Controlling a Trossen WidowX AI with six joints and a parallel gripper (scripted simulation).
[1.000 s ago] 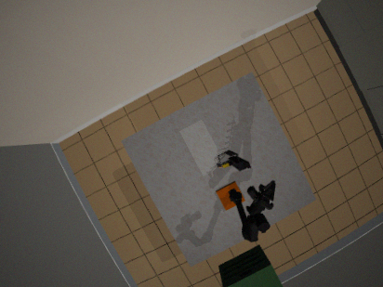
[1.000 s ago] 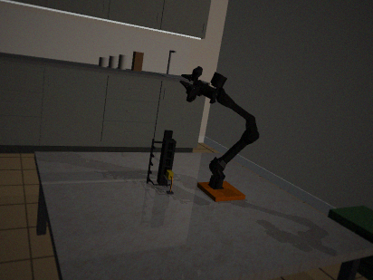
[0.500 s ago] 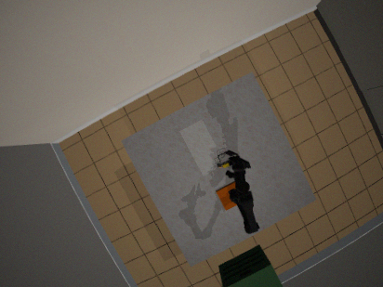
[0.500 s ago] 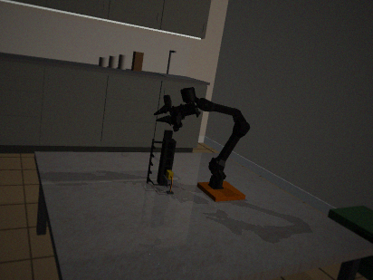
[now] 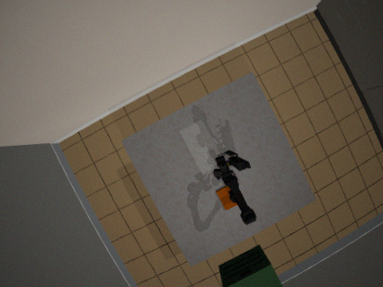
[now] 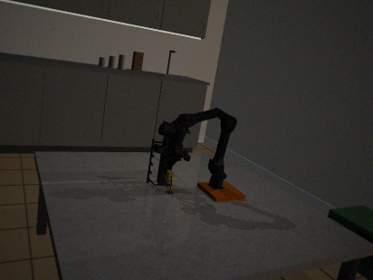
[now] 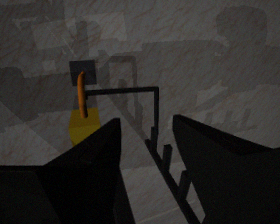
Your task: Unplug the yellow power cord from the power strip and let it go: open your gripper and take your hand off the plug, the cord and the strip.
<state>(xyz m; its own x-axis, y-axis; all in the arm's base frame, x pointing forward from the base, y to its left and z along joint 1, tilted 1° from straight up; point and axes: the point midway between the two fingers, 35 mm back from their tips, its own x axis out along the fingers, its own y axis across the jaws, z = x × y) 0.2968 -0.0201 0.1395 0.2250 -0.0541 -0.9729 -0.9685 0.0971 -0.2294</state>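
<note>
The yellow plug is 4 cm behind my gripper tip, 5 cm to the right of it and 4 cm below it.
</note>
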